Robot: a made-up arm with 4 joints.
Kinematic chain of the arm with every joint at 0, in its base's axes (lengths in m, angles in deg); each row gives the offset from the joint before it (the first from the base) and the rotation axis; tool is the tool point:
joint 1: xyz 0 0 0.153 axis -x
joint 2: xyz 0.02 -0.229 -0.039 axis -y
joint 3: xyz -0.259 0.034 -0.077 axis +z
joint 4: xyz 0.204 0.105 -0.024 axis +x
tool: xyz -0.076 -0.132 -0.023
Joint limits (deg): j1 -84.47..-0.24 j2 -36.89..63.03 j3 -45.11..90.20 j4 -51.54..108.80
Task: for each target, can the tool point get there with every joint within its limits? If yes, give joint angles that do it. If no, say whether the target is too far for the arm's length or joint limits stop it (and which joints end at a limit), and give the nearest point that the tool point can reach.
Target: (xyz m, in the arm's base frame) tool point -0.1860 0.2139 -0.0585
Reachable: yes | joints -47.54 7.58 37.62 92.11
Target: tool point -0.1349 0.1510 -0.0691
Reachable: yes | joints -53.70 -8.40 -4.66 84.89
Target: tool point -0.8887 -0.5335 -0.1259
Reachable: no: too far | nearest point -0.4456 -0.0669 -0.0081 | short by 0.654 m
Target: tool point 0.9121 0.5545 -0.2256
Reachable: no: too far | nearest point 0.1830 0.2137 -0.0875 | short by 0.817 m
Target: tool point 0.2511 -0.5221 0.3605
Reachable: no: joint limits stop it (at a limit: joint 1, joint 2, joint 3, joint 4) | nearest point -0.1193 -0.2824 0.2024 | short by 0.469 m
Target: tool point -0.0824 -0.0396 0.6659
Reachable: no: joint limits stop it (at a limit: joint 1, joint 2, joint 3, joint 4) | nearest point -0.1986 -0.0675 0.2628 | short by 0.420 m
